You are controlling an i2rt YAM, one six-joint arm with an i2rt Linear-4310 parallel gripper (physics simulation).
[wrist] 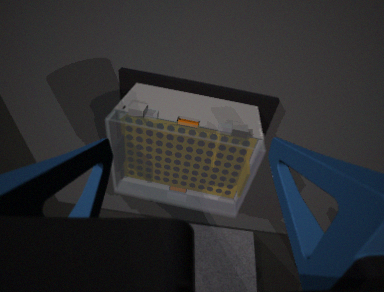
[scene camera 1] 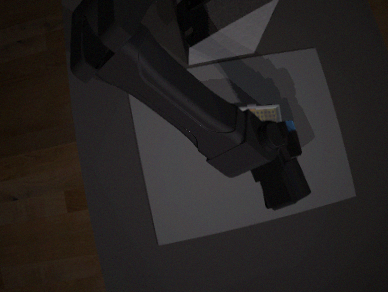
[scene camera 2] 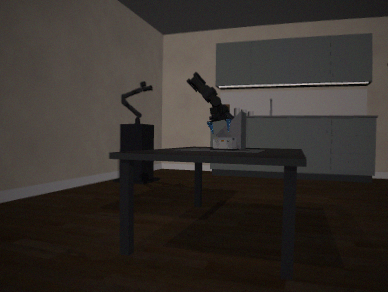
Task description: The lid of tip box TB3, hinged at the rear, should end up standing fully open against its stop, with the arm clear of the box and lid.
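Places are measured from the arm's base along level axes (x ahead, y right, z down), in centimetres.
Pixels of known places: gripper, fingertip midpoint: (wrist: 190, 147) (scene camera 2: 220, 132); arm's base at its link origin: (scene camera 2: 232, 122).
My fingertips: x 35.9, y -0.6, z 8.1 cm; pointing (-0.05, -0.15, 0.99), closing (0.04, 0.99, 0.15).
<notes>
Ahead of a thing's pixels: the offset from my fingertips to its top centre. "*": to the spot under its first point. Level surfaces: height alone.
Tip box TB3 @(dx -5.4, dy -1.3, dz +2.7 cm) (scene camera 1: 265, 114) (scene camera 2: 224, 143) (wrist: 195, 101) is a white box with a yellow, hole-patterned rack inside and orange tabs. Its clear lid @(* dx -8.9, dy -1.4, dz +2.7 cm) (wrist: 177, 201) appears to lie closed over the rack in the wrist view; the lid is too faint to make out in the scene views. My gripper (scene camera 2: 220, 131) (wrist: 190, 147) is open with its blue fingers wide apart. It is above the box, with one fingertip toward each short side in the wrist view, and nothing is between the fingertips at their height. In scene camera 1, the arm hides part of the box and most of the fingers.
The box stands over a light mat @(dz +10.5 cm) (scene camera 1: 180, 210) on the dark table (scene camera 2: 165, 156). A dark bar @(* dx -0.2, dy -0.6, dz +10.3 cm) (wrist: 200, 82) runs along one long side of the box. A grey upright panel (scene camera 2: 243, 131) stands close by. Another arm (scene camera 2: 131, 106) is on a pedestal in the background.
</notes>
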